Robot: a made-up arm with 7 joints. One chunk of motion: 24 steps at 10 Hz.
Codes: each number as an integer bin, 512 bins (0 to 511) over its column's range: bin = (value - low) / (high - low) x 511, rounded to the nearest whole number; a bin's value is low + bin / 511 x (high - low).
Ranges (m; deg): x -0.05..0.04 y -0.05..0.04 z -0.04..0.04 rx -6..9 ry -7..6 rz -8..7
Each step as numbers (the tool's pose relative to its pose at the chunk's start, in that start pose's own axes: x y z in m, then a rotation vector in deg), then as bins.
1 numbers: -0.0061 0.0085 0.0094 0.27 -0.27 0.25
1 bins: 249 332 316 214 265 281
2 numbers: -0.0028 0.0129 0.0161 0.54 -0.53 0.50
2 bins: 268 357 358 223 254 290
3 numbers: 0.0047 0.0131 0.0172 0.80 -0.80 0.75
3 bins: 311 358 365 232 244 298
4 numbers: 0.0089 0.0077 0.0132 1.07 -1.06 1.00
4 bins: 334 328 340 241 233 307
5 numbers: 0.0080 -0.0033 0.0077 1.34 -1.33 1.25
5 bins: 329 265 305 250 223 315
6 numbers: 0.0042 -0.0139 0.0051 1.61 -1.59 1.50
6 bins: 308 205 288 259 213 324
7 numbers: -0.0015 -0.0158 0.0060 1.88 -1.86 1.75
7 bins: 275 194 294 268 202 332
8 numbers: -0.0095 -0.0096 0.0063 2.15 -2.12 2.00
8 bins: 230 229 296 278 192 341
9 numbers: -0.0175 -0.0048 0.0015 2.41 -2.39 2.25
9 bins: 185 257 265 287 181 349
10 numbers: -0.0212 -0.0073 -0.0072 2.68 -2.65 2.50
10 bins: 164 242 210 296 171 358
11 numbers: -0.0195 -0.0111 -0.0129 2.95 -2.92 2.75
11 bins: 173 221 173 305 160 366
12 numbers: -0.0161 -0.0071 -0.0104 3.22 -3.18 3.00
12 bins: 192 244 189 314 150 375
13 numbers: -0.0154 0.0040 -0.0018 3.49 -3.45 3.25
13 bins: 196 307 244 323 140 383
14 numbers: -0.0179 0.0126 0.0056 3.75 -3.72 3.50
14 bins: 182 355 291 332 129 392
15 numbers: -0.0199 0.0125 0.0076 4.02 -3.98 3.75
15 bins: 171 355 304 341 119 400
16 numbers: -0.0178 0.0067 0.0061 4.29 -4.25 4.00
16 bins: 183 322 294 351 108 409
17 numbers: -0.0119 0.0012 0.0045 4.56 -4.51 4.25
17 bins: 216 291 284 360 98 417
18 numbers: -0.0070 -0.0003 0.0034 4.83 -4.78 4.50
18 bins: 244 282 277 369 87 426
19 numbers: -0.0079 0.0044 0.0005 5.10 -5.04 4.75
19 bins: 239 309 259 378 77 434
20 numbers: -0.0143 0.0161 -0.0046 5.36 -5.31 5.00
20 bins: 203 375 226 387 66 443
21 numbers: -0.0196 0.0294 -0.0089 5.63 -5.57 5.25
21 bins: 173 451 199 396 56 451
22 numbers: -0.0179 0.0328 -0.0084 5.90 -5.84 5.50
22 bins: 182 470 202 405 46 460
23 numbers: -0.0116 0.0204 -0.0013 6.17 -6.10 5.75
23 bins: 218 400 247 415 35 468
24 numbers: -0.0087 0.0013 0.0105 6.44 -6.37 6.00
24 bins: 234 291 323 424 25 477
